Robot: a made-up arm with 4 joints. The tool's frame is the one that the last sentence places.
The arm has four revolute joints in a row. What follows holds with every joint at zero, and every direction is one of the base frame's. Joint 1 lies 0.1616 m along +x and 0.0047 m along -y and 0.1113 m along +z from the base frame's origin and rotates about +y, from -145.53 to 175.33 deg. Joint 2 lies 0.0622 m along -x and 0.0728 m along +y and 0.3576 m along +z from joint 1 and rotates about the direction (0.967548, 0.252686, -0.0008), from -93.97 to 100.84 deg. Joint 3 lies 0.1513 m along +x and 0.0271 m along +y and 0.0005 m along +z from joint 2 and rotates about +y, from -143.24 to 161.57 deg. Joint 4 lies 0.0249 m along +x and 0.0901 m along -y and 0.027 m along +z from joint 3 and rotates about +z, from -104.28 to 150.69 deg. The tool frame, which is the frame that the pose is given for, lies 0.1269 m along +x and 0.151 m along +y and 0.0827 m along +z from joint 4; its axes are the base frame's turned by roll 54.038, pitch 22.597 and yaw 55.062 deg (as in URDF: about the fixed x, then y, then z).
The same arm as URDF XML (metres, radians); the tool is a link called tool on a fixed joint. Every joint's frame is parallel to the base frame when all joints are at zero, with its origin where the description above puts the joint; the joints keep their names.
<robot name="arm">
<joint name="joint 1" type="revolute"><parent link="base"/><child link="link1"/><origin xyz="0.1616 -0.0047 0.1113" rpy="0 0 0"/><axis xyz="0 1 0"/><limit lower="-2.54" upper="3.0601"/></joint>
<joint name="joint 2" type="revolute"><parent link="link1"/><child link="link2"/><origin xyz="-0.0622 0.0728 0.3576" rpy="0 0 0"/><axis xyz="0.967542 0.252711 -0.0008"/><limit lower="-1.6401" upper="1.76"/></joint>
<joint name="joint 3" type="revolute"><parent link="link2"/><child link="link3"/><origin xyz="0.1513 0.0271 0.0005" rpy="0 0 0"/><axis xyz="0 1 0"/><limit lower="-2.5" upper="2.8199"/></joint>
<joint name="joint 4" type="revolute"><parent link="link3"/><child link="link4"/><origin xyz="0.0249 -0.0901 0.027" rpy="0 0 0"/><axis xyz="0 0 1"/><limit lower="-1.82" upper="2.63"/></joint>
<joint name="tool_joint" type="fixed"><parent link="link4"/><child link="tool"/><origin xyz="0.1269 0.151 0.0827" rpy="0.9431 0.3944 0.961"/></joint>
<link name="base"/>
<link name="link1"/>
<link name="link2"/>
<link name="link3"/>
<link name="link4"/>
<link name="tool"/>
</robot>

